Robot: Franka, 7 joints.
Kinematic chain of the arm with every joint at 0, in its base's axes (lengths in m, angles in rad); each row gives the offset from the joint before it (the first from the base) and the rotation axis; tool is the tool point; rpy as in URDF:
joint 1: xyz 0 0 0.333 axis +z
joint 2: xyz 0 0 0 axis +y
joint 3: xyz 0 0 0.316 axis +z
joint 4: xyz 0.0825 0 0 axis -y
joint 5: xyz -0.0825 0 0.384 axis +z
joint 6: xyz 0 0 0 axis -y
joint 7: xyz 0.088 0 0 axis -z
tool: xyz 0 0 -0.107 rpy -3.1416 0 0
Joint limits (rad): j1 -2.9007..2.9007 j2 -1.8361..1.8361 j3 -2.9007..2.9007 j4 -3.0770..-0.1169 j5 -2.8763..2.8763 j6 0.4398..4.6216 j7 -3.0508..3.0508
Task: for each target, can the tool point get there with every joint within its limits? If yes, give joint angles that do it. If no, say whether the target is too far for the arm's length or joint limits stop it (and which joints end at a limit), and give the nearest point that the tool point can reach.
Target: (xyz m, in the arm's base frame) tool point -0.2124 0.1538 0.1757
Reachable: yes | joints 1.6869 0.5381 1.0181 -2.5971 2.3433 3.8068 0.4393
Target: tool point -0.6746 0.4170 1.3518
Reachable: no: too far | nearest point -0.4483 0.2771 1.0100 | short by 0.433 m
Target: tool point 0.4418 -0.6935 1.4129
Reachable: no: too far | nearest point 0.2792 -0.4383 1.0156 | short by 0.499 m
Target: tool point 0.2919 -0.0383 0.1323
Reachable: yes | joints 1.2651 1.0273 -0.6776 -2.5883 -1.0076 1.4052 0.4063
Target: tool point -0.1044 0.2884 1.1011
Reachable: yes | joints 1.3206 0.1368 0.5885 -0.3393 0.8906 1.8376 0.9169
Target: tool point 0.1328 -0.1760 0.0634
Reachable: yes | joints 1.0469 1.3662 -0.8867 -2.7974 -1.8639 2.9462 2.4853
